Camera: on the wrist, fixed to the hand. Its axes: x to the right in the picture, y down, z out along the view.
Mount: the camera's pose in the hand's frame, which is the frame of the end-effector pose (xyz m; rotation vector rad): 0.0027 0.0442 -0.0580 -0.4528 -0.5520 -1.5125
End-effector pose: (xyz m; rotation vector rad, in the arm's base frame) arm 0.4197 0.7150 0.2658 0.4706 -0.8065 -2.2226
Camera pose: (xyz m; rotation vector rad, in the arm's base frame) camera 0.4712 0.6651 0.2523 -0.1257 0.0040 2.3623
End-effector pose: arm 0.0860 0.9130 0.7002 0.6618 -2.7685 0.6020
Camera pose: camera 0.0700 0.9735 0.7377 2.5068 -1.7008 -0.5712
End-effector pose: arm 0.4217 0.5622 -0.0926 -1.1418 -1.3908 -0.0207
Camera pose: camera 0.4926 0.5497 -0.1042 -0.1539 -2.5382 -1.2075
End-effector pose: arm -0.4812 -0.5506 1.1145 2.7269 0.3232 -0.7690
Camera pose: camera -0.4388 -0.5721 1.1698 1.3457 2.1101 -1.4050
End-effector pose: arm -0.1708 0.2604 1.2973 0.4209 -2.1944 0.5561
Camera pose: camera -0.1564 0.3277 1.3216 1.8275 -1.6831 -0.9334
